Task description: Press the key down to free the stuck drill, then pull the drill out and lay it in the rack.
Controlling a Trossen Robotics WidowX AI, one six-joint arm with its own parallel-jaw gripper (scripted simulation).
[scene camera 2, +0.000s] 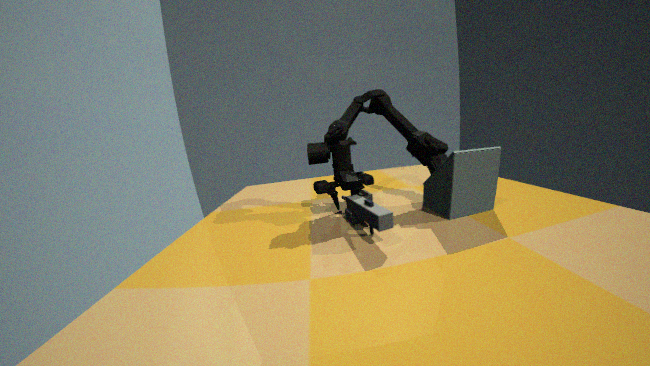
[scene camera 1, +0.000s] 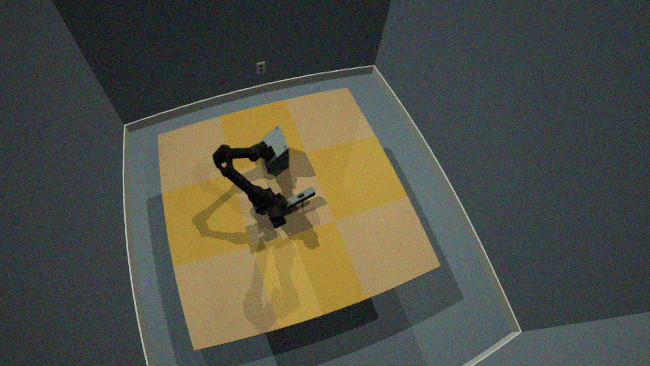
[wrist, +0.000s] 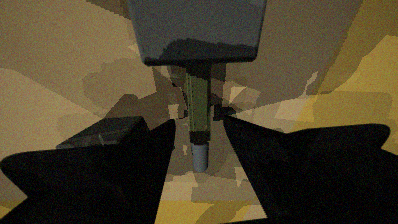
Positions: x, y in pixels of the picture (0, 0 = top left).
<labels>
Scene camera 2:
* my gripper: 345, 208
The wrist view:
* my gripper: 199, 121
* drill: 198, 76
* low box: 119, 131
</labels>
